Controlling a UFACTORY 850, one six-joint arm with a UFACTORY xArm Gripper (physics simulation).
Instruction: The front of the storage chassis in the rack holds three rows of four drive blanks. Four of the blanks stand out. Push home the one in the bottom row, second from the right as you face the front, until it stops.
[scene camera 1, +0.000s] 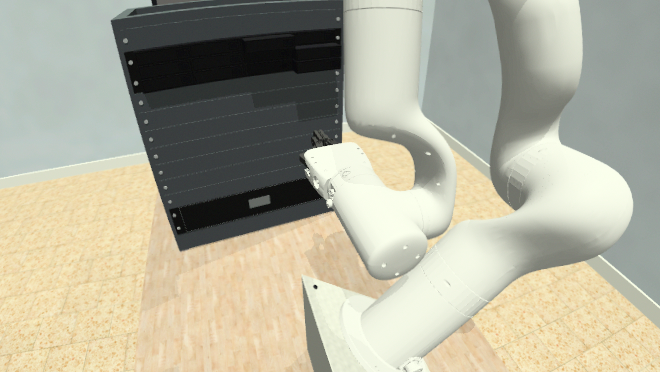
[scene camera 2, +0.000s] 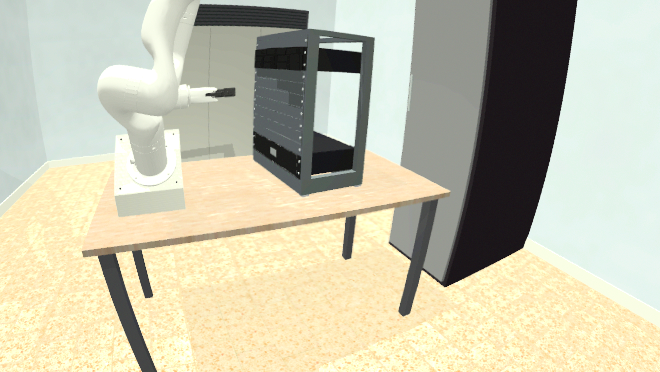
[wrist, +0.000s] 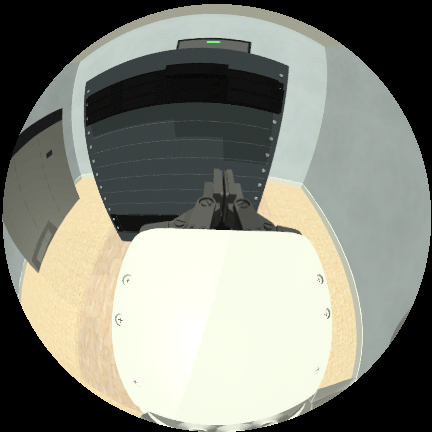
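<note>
The black storage chassis (scene camera 1: 190, 65) (scene camera 2: 280, 59) (wrist: 145, 95) sits high in the dark rack (scene camera 2: 309, 115). The bottom-row blank second from the right (scene camera 1: 270, 69) (wrist: 197, 97) shows no clear step from the blanks to its left; the dark face makes its depth hard to judge. The top-row blank (scene camera 1: 268, 44) (wrist: 197, 71) above it stands out. In the right column, blanks (scene camera 1: 318, 59) (wrist: 255, 96) also stand out in the middle and bottom rows. My gripper (scene camera 1: 318, 135) (scene camera 2: 233, 92) (wrist: 221, 182) is shut and empty, in front of the rack, lower than the chassis and apart from it.
A black unit (scene camera 1: 215, 212) (scene camera 2: 287, 158) with a grey label sits at the rack's bottom. Grey filler panels (scene camera 1: 215, 135) lie between it and the chassis. The rack and the arm's base (scene camera 2: 150, 201) stand on a wooden table (scene camera 2: 225, 212). A tall cabinet (scene camera 2: 445, 125) stands beyond the table.
</note>
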